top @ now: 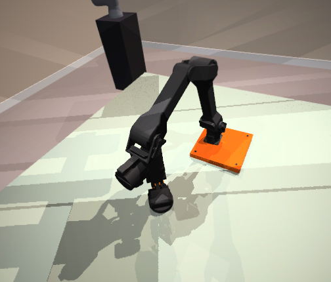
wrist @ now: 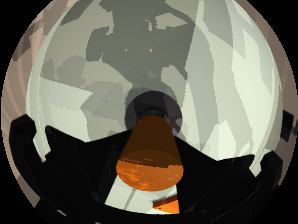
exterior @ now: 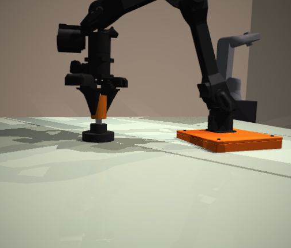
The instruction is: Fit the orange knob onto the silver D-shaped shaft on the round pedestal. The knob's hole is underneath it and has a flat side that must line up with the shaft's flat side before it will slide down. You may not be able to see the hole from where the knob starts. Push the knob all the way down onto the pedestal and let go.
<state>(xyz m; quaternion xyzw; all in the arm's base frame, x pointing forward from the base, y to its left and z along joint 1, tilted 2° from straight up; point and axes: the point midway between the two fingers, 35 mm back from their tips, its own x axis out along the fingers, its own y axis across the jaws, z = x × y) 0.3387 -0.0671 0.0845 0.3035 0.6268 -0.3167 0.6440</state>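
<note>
Now: the round pedestal 4 cm below my gripper tip. From my gripper tip the other things lie so: orange knob (3 cm above).
</note>
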